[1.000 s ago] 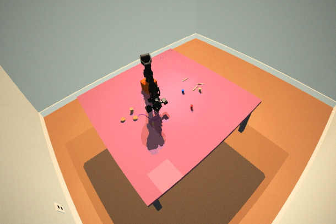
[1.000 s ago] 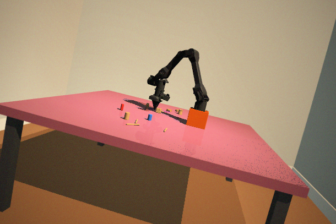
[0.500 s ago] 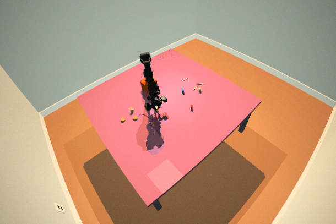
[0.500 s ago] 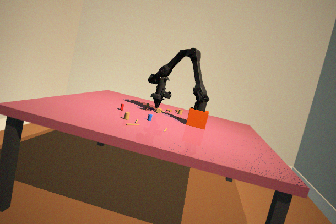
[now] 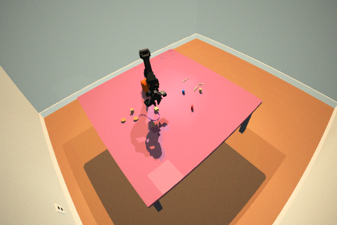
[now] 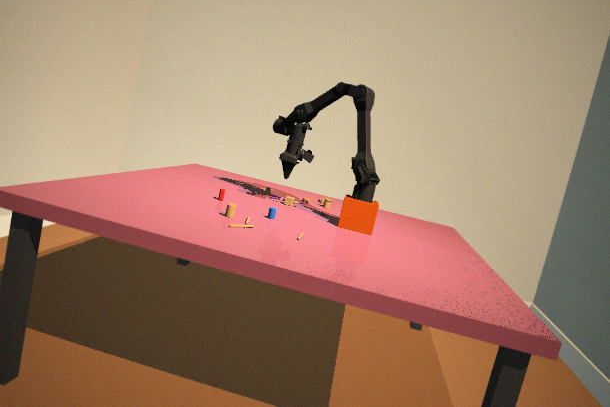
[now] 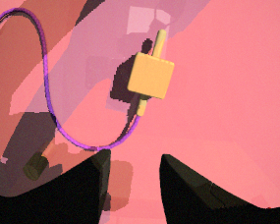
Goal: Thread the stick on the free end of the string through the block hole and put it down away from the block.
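Right now my gripper tip is 8 cm above the wooden block, 3 cm past it and 1 cm to the right of it. Also, from my gripper tip: round wooden button: 16 cm to the right, 11 cm behind, 9 cm below; thin wooden stick: 8 cm below, 2 cm behind, 1 cm to the left; red peg: 22 cm to the left, 20 cm ahead, 8 cm below.
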